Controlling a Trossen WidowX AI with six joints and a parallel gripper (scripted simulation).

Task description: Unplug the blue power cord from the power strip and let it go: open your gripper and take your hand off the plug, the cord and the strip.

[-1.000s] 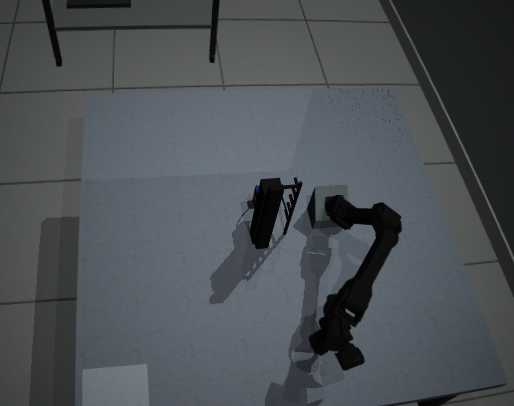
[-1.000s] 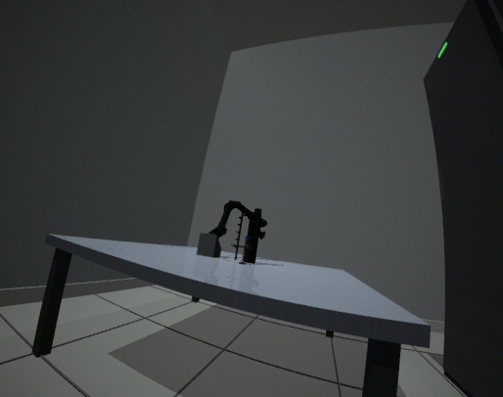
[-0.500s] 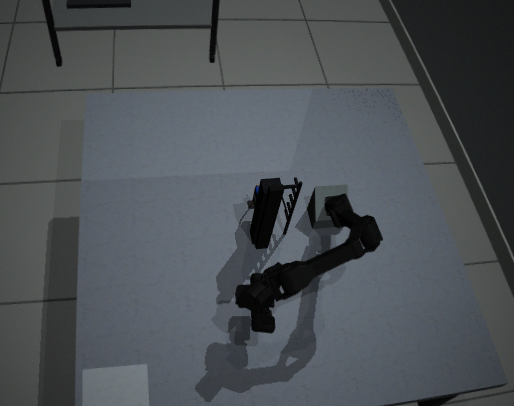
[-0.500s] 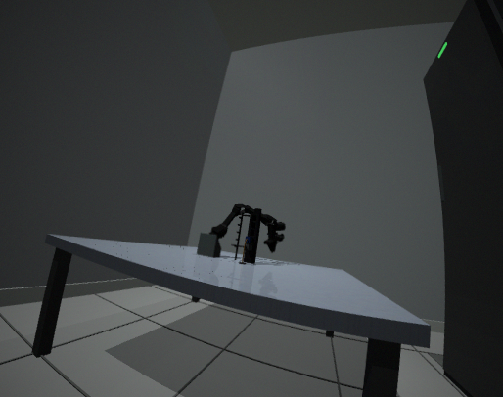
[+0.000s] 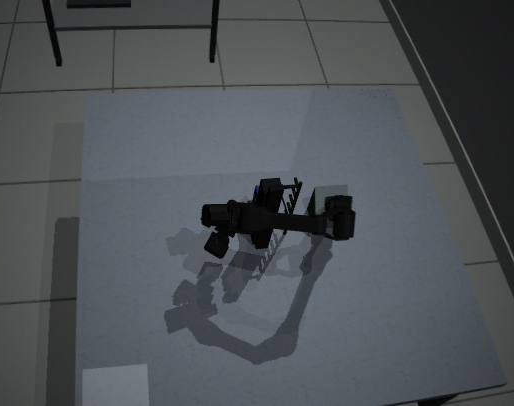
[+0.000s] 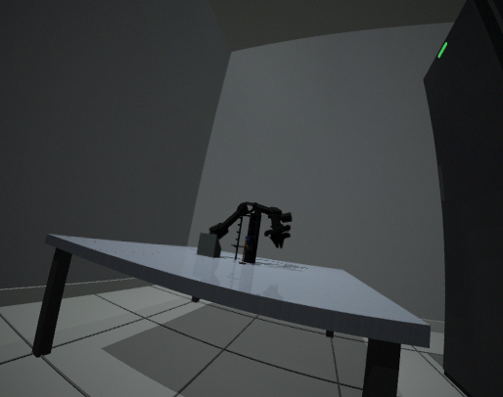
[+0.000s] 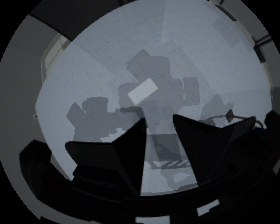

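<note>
Now: the blue plug 17 cm behind my gripper tip, 11 cm to the right of it and 3 cm above it. Also, from my gripper tip: thin black bar 25 cm behind, 5 cm to the right, 4 cm above.
</note>
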